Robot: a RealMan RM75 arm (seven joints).
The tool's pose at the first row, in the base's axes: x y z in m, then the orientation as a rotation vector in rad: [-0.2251 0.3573 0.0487 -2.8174 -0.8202 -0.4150]
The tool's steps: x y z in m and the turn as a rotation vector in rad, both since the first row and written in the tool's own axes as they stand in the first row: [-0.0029 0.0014 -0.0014 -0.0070 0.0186 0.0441]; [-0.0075 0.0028 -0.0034 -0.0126 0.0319 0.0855]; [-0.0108 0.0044 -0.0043 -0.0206 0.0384 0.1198]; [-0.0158 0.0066 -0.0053 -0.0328 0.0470 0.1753]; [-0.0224 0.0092 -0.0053 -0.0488 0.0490 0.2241]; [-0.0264 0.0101 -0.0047 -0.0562 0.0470 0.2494]
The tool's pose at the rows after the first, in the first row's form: [-0.2270 0.3543 0.0490 -2.8279 -0.7529 -0.4375]; [-0.2304 0.3504 0.0493 -2.8373 -0.6904 -0.4522]; [-0.2324 0.3472 0.0490 -2.8493 -0.6391 -0.4598]; [-0.2354 0.3427 0.0482 -2.8671 -0.5562 -0.4689]; [-0.2393 0.3372 0.0459 -2.8883 -0.4834 -0.4718]; [-0.2419 0.3346 0.0440 -2.8992 -0.4460 -0.4686]
